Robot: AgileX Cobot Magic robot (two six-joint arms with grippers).
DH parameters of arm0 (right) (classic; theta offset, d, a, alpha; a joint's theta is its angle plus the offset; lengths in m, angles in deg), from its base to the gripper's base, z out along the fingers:
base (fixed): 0 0 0 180
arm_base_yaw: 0 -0.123 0 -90
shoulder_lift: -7.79 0 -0.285 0
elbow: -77.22 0 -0.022 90
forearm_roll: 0 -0.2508 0 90
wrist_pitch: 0 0 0.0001 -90
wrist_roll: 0 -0.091 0 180
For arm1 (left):
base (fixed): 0 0 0 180
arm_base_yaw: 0 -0.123 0 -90
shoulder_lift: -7.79 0 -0.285 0
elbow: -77.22 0 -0.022 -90
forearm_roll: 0 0.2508 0 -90
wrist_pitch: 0 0 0.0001 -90
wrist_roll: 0 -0.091 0 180
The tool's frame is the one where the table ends.
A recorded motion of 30 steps. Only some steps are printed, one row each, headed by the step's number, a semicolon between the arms.
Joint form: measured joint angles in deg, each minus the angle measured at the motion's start. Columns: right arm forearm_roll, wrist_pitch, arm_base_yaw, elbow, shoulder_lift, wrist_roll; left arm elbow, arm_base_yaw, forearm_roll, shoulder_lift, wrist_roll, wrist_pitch.
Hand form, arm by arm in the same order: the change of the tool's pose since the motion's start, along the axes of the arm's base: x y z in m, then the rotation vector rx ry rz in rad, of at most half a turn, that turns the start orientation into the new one. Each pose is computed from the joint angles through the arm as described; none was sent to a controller.
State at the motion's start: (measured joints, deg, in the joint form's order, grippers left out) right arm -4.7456 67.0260 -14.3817 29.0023 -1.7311 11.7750; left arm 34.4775 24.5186 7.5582 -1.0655 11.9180 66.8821
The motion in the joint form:
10: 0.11 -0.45 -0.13 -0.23 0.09 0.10; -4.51 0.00 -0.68 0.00 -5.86 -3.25
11: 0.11 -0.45 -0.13 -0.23 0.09 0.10; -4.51 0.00 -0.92 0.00 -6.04 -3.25
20: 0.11 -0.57 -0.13 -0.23 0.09 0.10; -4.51 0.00 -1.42 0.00 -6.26 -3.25
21: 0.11 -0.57 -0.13 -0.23 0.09 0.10; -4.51 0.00 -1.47 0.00 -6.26 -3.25
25: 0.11 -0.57 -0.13 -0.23 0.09 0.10; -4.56 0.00 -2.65 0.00 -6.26 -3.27
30: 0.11 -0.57 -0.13 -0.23 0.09 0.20; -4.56 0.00 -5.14 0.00 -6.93 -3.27
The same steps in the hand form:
10: 0.0006 0.0000 -0.0005 -0.0013 -0.0060 0.0017; 0.0106 -0.0062 -0.0167 0.0902 -0.0037 -0.0619
11: 0.0006 0.0000 -0.0005 -0.0013 -0.0060 0.0017; 0.0105 -0.0065 -0.0168 0.0896 -0.0032 -0.0658
20: 0.0007 0.0000 -0.0004 -0.0006 -0.0080 0.0015; 0.0102 -0.0072 -0.0168 0.0861 -0.0017 -0.0726
21: 0.0007 0.0000 -0.0004 -0.0006 -0.0080 0.0015; 0.0102 -0.0072 -0.0169 0.0854 -0.0014 -0.0731
25: 0.0007 0.0000 -0.0004 -0.0006 -0.0080 0.0015; 0.0097 -0.0088 -0.0172 0.0698 0.0051 -0.0849
30: 0.0007 0.0000 -0.0004 -0.0020 -0.0085 0.0025; 0.0083 -0.0121 -0.0174 0.0461 0.0144 -0.1154

